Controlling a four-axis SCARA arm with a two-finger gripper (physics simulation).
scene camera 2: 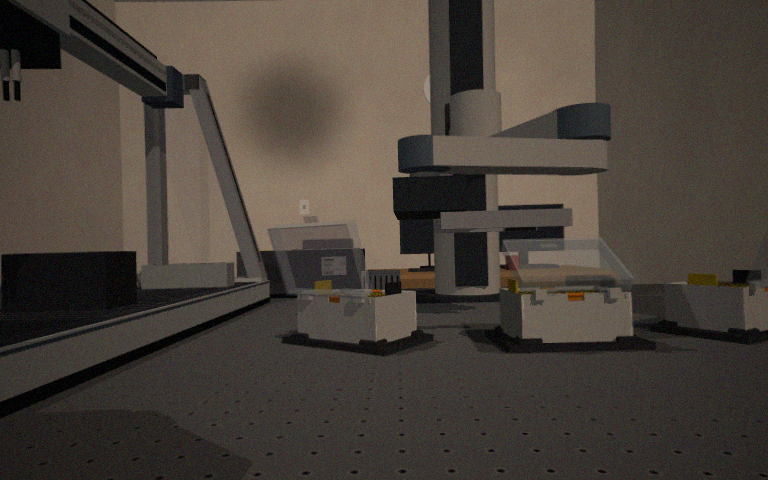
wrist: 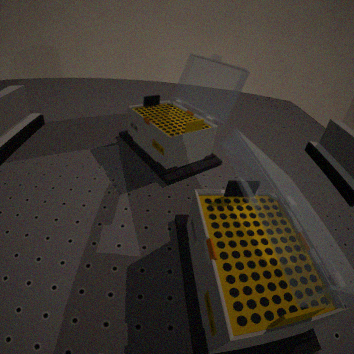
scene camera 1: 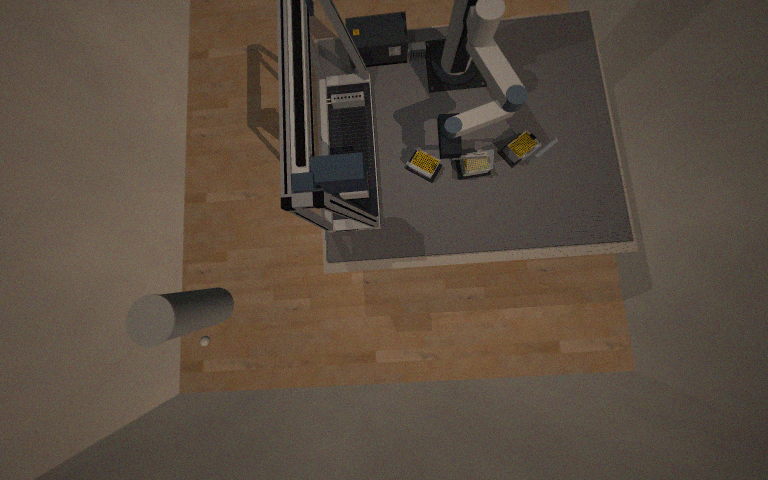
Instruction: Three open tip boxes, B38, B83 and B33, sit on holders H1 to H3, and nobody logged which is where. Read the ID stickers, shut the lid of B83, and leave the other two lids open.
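Frame: origin at the arm's base, x right, y down, z ahead, level; metres.
Where they show: gripper, fingertip midpoint: (scene camera 2: 550, 220) (wrist: 181, 112) (scene camera 1: 484, 137); arm's base, link origin: (scene camera 2: 467, 300) (scene camera 1: 454, 65).
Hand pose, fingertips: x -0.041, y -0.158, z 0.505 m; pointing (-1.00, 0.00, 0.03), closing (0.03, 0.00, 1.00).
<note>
Things, the pixels of their top centre, and the offset from my fingertips. "spot": a spot on its surface instead. Level surfaces: height alone.
- middle box, top centre: (wrist: 295, 177) (scene camera 2: 557, 238) (scene camera 1: 481, 154) dz +0.066, dx +0.013, dy +0.023 m
- right box, top centre: (wrist: 170, 106) (scene camera 2: 725, 271) (scene camera 1: 524, 142) dz +0.003, dx -0.212, dy +0.071 m
- middle box's clear lid, top centre: (wrist: 314, 179) (scene camera 2: 561, 237) (scene camera 1: 481, 157) dz +0.080, dx +0.013, dy +0.023 m
- left lid, top centre: (scene camera 2: 317, 215) (scene camera 1: 420, 165) dz +0.103, dx +0.293, dy -0.008 m
- right lid, top centre: (wrist: 211, 53) (scene camera 1: 545, 144) dz +0.058, dx -0.250, dy -0.008 m
- dark equipment case, surface spot: (scene camera 1: 376, 36) spot: dz -0.590, dx +0.443, dy +0.031 m
- grey perforated table, surface height: dy +0.145 m
Three white boxes with yellow tip racks sit on dark holders: left box (scene camera 1: 424, 162) (scene camera 2: 356, 316), middle box (scene camera 1: 474, 165) (scene camera 2: 577, 316) (wrist: 260, 260) and right box (scene camera 1: 522, 145) (scene camera 2: 707, 308) (wrist: 172, 135). The middle box's clear lid (scene camera 2: 566, 261) (wrist: 290, 205) is tilted partway down over its rack. The left lid (scene camera 2: 311, 249) and right lid (scene camera 1: 547, 147) (wrist: 214, 82) stand open. Yellow stickers on the middle and right boxes are too oblique and dark to read. My gripper (scene camera 1: 482, 145) (wrist: 181, 112) is open and empty, above and just behind the middle box; contact with its lid cannot be told.
A gantry frame (scene camera 1: 296, 101) (scene camera 2: 155, 192) with a dark deck stands left of the boxes. A dark equipment case (scene camera 1: 376, 36) stands at the back left. The arm's column (scene camera 1: 457, 45) (scene camera 2: 438, 56) rises behind the boxes. All stand on a grey perforated table (scene camera 1: 509, 215) (scene camera 2: 396, 407).
</note>
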